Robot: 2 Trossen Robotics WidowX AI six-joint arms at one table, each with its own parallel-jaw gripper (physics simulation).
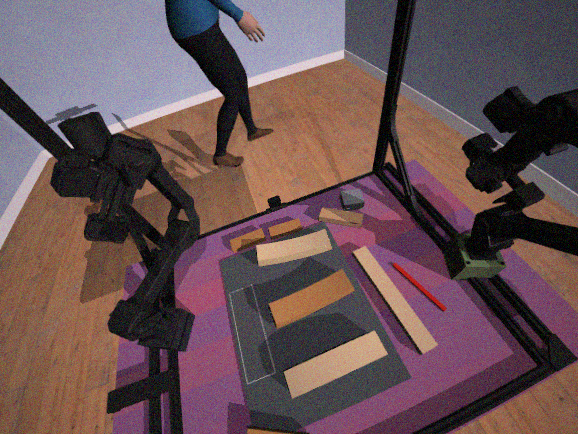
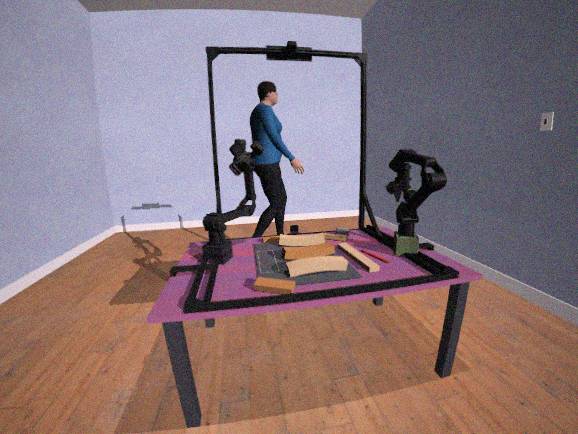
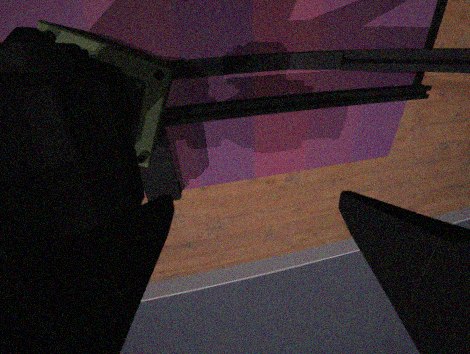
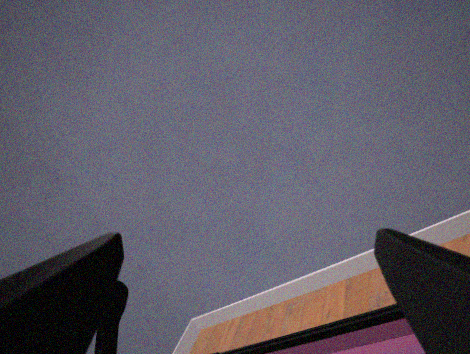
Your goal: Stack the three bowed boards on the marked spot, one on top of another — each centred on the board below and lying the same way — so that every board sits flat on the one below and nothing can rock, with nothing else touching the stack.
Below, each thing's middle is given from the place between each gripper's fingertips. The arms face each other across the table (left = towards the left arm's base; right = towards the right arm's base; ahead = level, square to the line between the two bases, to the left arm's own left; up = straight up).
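Labels:
Orange-brown block [image 1: 284, 311]: 11 cm ahead of my left hand, 48 cm to the right of it, 18 cm below it. Long pale plank [image 1: 422, 340]: 14 cm ahead of my left hand, 27 cm to the right of it, 20 cm below it.
Long pale plank, from my right hand: 6 cm ahead, 45 cm to the left, 46 cm below. Relative to the orange-brown block, my right hand is 3 cm short of it, 23 cm to the right of it and 44 cm above it.

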